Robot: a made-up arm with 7 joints. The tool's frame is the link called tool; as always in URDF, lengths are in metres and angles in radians. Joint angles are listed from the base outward. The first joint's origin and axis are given. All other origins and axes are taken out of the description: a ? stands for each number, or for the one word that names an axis. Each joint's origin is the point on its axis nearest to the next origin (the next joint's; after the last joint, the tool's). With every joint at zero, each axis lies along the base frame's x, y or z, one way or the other. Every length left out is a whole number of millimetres.
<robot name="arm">
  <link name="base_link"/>
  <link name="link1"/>
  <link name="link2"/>
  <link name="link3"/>
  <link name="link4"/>
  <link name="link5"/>
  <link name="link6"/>
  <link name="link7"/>
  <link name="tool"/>
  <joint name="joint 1" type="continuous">
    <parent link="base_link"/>
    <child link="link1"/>
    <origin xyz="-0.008 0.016 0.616"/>
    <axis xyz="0 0 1"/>
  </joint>
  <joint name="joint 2" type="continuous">
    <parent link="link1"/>
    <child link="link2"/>
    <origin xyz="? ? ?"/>
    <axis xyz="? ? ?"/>
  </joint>
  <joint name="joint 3" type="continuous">
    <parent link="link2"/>
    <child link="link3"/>
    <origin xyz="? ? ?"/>
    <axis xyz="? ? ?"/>
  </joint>
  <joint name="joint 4" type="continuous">
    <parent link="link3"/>
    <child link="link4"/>
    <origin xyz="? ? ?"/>
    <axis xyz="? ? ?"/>
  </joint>
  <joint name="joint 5" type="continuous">
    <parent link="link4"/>
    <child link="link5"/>
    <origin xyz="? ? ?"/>
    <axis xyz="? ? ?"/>
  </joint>
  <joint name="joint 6" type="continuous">
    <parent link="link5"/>
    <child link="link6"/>
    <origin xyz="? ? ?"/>
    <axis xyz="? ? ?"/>
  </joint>
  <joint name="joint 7" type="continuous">
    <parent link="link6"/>
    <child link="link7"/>
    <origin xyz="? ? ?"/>
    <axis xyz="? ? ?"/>
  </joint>
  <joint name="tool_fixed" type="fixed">
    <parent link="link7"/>
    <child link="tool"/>
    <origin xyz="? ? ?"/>
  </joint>
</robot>
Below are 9 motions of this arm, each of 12 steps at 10 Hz.
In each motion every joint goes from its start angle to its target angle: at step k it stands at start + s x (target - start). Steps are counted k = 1, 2, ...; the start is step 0. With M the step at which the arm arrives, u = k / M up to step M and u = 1 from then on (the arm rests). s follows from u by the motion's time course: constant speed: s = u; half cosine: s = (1 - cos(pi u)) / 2; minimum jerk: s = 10 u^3 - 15 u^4 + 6 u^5.
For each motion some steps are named. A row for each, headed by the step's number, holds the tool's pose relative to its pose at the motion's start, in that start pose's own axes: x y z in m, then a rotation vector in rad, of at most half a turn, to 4 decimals.
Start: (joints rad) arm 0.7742 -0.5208 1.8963 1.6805 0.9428 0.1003 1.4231
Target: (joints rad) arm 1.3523 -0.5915 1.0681 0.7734 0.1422 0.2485 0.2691
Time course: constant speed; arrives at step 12
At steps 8, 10, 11, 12:
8: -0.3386 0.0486 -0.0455 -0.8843 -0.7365 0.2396
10: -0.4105 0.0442 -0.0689 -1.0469 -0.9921 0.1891
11: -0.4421 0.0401 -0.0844 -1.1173 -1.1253 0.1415
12: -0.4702 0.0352 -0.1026 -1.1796 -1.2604 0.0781

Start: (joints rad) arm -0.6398 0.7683 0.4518 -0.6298 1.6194 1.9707 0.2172
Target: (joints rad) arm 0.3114 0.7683 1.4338 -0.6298 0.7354 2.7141 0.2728
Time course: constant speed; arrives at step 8
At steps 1, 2, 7, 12:
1: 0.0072 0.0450 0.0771 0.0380 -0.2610 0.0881
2: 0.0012 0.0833 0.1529 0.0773 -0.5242 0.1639
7: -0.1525 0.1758 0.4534 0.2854 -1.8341 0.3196
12: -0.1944 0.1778 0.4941 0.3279 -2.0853 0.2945

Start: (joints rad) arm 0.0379 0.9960 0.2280 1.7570 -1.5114 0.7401 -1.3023
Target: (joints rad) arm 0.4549 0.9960 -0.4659 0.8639 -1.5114 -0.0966 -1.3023
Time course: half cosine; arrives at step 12
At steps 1, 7, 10, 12:
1: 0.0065 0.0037 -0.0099 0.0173 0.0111 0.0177
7: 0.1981 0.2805 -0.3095 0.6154 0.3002 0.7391
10: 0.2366 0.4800 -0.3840 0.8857 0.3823 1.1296
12: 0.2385 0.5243 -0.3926 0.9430 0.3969 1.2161

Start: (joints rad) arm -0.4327 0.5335 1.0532 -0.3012 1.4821 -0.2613 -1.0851
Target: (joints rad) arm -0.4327 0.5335 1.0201 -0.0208 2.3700 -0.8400 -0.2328
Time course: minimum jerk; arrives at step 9
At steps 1, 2, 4, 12:
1: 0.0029 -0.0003 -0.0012 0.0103 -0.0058 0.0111
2: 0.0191 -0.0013 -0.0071 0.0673 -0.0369 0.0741
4: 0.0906 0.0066 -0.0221 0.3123 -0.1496 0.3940
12: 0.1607 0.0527 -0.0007 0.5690 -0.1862 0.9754

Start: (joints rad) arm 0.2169 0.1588 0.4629 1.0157 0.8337 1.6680 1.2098
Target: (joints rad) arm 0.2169 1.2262 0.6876 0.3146 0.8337 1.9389 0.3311
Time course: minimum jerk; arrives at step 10
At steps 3, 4, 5, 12:
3: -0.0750 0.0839 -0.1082 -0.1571 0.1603 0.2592
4: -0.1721 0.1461 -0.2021 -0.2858 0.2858 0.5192
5: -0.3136 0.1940 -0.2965 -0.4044 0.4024 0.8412
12: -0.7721 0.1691 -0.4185 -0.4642 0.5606 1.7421

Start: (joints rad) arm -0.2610 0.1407 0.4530 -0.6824 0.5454 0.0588 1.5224
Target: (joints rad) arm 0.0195 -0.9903 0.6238 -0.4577 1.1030 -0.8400 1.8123
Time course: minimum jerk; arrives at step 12
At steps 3, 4, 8, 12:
3: 0.0703 -0.0581 0.0996 0.1598 0.0642 -0.1587
4: 0.1394 -0.1363 0.1908 0.3219 0.1401 -0.3159
8: 0.4004 -0.7656 0.4030 1.1161 0.7361 -1.0487
12: 0.4280 -1.0082 0.3538 1.3441 1.0279 -1.2412

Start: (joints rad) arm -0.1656 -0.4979 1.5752 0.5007 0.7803 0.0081 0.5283
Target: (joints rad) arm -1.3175 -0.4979 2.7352 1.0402 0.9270 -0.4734 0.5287
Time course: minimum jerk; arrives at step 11
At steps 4, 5, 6, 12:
4: 0.0352 0.0406 -0.0717 -0.0302 0.1583 -0.0274
5: 0.0730 0.0671 -0.1199 -0.0585 0.2611 -0.0680
6: 0.1266 0.0917 -0.1726 -0.0894 0.3741 -0.1333
12: 0.3032 0.1087 -0.2919 -0.1242 0.6595 -0.3824

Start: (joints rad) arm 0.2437 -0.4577 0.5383 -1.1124 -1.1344 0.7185 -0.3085
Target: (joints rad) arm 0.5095 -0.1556 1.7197 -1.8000 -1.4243 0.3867 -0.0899
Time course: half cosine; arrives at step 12
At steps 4, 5, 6, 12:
4: 0.0490 -0.1078 -0.1271 0.3764 0.2997 -0.0191
5: 0.0638 -0.1376 -0.2039 0.5447 0.4637 -0.0241
6: 0.0704 -0.1525 -0.2916 0.7134 0.6536 -0.0262
12: -0.0147 -0.0734 -0.5939 1.1959 1.5203 -0.0024

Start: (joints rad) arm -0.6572 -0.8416 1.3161 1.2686 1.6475 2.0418 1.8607
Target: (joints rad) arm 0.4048 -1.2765 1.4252 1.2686 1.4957 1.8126 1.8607
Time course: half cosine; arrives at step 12
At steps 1, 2, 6, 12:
1: 0.0065 -0.0018 0.0060 -0.0026 -0.0200 -0.0095
2: 0.0251 -0.0072 0.0245 -0.0100 -0.0788 -0.0371
6: 0.1391 -0.0551 0.2354 -0.0669 -0.5939 -0.2478
12: 0.1274 -0.0770 0.5420 -0.1216 -1.1975 -0.4159

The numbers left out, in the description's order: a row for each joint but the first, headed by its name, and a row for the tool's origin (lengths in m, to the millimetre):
joint 2: xyz -0.004 -0.119 0.000, axis 0 -1 0
joint 3: xyz -0.023 0.000 0.479, axis 0 0 1
joint 4: xyz 0.018 0.030 0.000, axis 0 1 0
joint 5: xyz -0.012 0.000 0.353, axis 0 0 1
joint 6: xyz 0.025 -0.115 0.000, axis 0 -1 0
joint 7: xyz -0.008 0.000 0.166, axis 1 0 0
tool: xyz 0.000 -0.025 -0.024

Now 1 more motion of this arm.
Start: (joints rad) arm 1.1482 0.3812 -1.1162 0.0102 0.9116 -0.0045 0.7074
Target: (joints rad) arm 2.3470 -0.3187 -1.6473 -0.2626 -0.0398 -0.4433 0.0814
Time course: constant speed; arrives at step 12
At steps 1, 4, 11, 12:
1: 0.0675 -0.0122 0.0017 -0.0509 0.0490 -0.0780
4: 0.2552 -0.0051 -0.0455 -0.2612 0.2100 -0.2720
11: 0.4098 0.2267 -0.3465 -0.9367 0.4139 -0.4635
12: 0.3837 0.2701 -0.3935 -1.0293 0.4035 -0.4652

